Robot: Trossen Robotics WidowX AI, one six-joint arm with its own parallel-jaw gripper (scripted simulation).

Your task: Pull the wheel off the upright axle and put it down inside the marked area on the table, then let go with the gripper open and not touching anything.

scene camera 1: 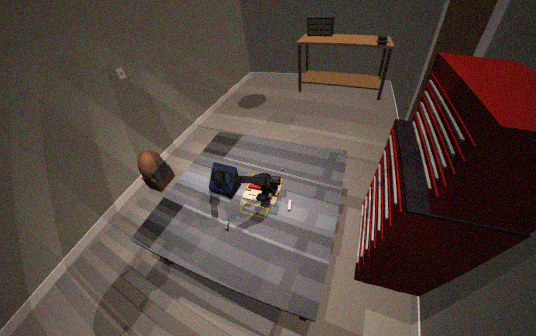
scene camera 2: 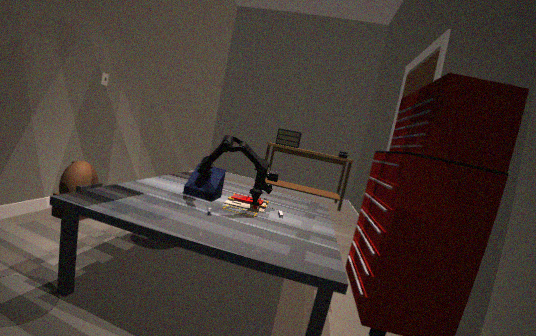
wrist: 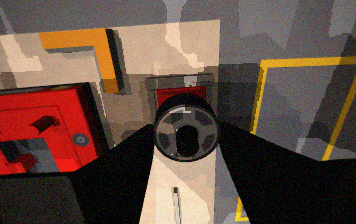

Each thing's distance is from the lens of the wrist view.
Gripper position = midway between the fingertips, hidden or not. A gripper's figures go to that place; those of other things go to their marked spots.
my gripper [wrist: 185,129]: 0.11 m
wheel [wrist: 179,110]: 0.09 m
beige board [wrist: 125,65]: 0.13 m
The marked spots on the beige board and the wheel are 0.06 m apart.
